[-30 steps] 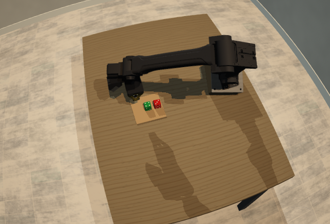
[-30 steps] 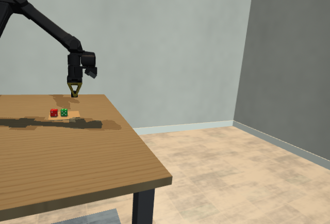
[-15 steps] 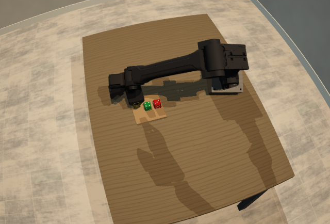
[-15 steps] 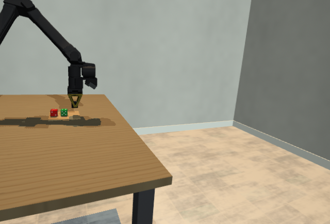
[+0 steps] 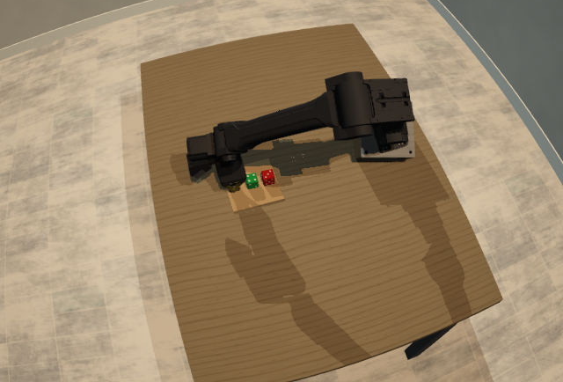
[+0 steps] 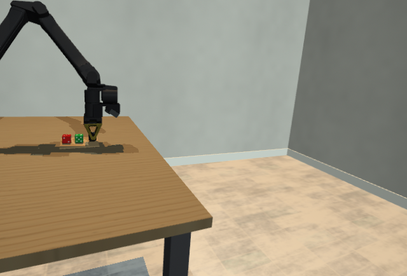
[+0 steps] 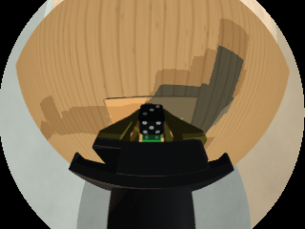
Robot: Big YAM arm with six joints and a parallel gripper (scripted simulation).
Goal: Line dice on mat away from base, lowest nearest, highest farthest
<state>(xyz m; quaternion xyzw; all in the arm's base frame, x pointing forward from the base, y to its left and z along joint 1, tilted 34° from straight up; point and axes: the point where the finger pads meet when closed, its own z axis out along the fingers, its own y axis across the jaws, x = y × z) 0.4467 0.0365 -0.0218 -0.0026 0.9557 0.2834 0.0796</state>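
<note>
Now: the black die right at my hand. Also, from my hand: tan mat: 50 mm behind, 20 mm below; then green die: 50 mm behind; then red die: 100 mm behind.
</note>
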